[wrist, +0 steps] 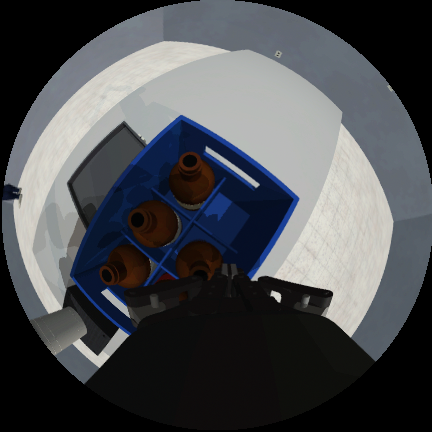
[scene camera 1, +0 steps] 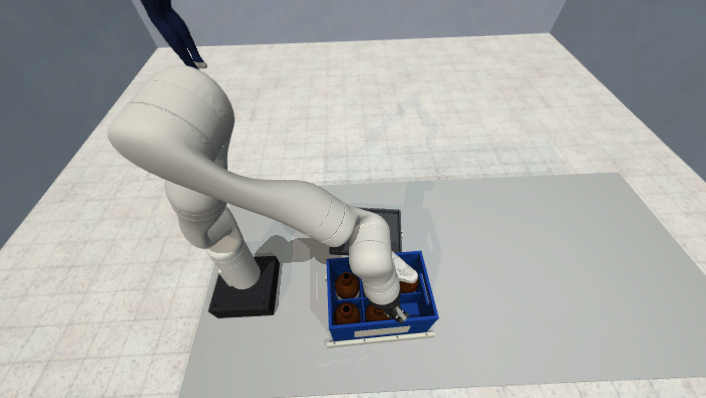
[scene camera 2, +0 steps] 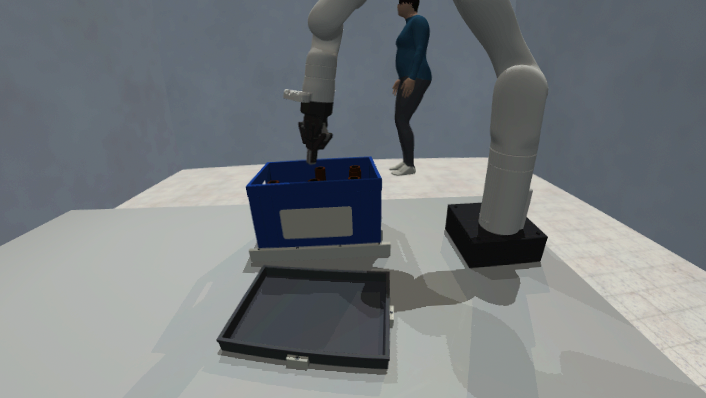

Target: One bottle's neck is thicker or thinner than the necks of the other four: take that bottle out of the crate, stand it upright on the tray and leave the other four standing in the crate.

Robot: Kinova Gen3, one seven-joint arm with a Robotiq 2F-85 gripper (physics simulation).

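Seen in the pictures: gripper, fingertip midpoint: [wrist: 227, 271] [scene camera 1: 389, 313] [scene camera 2: 311, 163]; arm's base, origin of the base link: [wrist: 75, 320] [scene camera 1: 245, 275] [scene camera 2: 498, 223].
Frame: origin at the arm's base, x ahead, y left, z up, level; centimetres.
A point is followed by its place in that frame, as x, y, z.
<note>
The blue crate [scene camera 1: 345, 333] {29.8, -21.3, 4.1} [scene camera 2: 267, 222] {50.5, -3.3, 2.6} [wrist: 272, 220] {49.7, -21.1, 8.3} holds five brown bottles. In scene camera 1, one bottle [scene camera 1: 347, 286] {31.6, -9.6, 6.1} is at back left, one [scene camera 1: 347, 315] {30.8, -18.1, 8.6} at front left, one [scene camera 1: 374, 313] {38.0, -17.7, 6.2} at front middle and one [scene camera 1: 409, 286] {49.2, -11.3, 5.3} at back right; the arm hides the back-middle bottle [wrist: 157, 225] {40.8, -9.4, 6.1}. The front-right compartment is empty. I cannot tell which neck differs. My gripper [scene camera 1: 402, 317] {41.5, -19.2, 10.5} [scene camera 2: 311, 159] {41.5, -19.2, 10.5} [wrist: 227, 271] {41.5, -19.2, 10.5} is shut and empty, above the crate's front right part, clear of the bottles. The dark tray [scene camera 1: 401, 230] {53.5, 13.0, -5.1} [scene camera 2: 310, 320] {41.1, 16.2, -6.1} [wrist: 105, 170] {41.1, 14.7, -6.1} is empty.
The tray lies behind the crate in scene camera 1. A pale rail [scene camera 1: 380, 340] {39.4, -22.6, -3.7} [scene camera 2: 320, 254] {39.8, -1.9, -5.2} runs along the crate's foot. Crate walls and dividers stand around the bottles. The black robot base [scene camera 1: 242, 297] {0.1, -7.1, 0.4} [scene camera 2: 495, 247] {4.1, 6.2, -1.8} is beside the crate. A person [scene camera 1: 172, 30] [scene camera 2: 414, 55] stands in the background.
</note>
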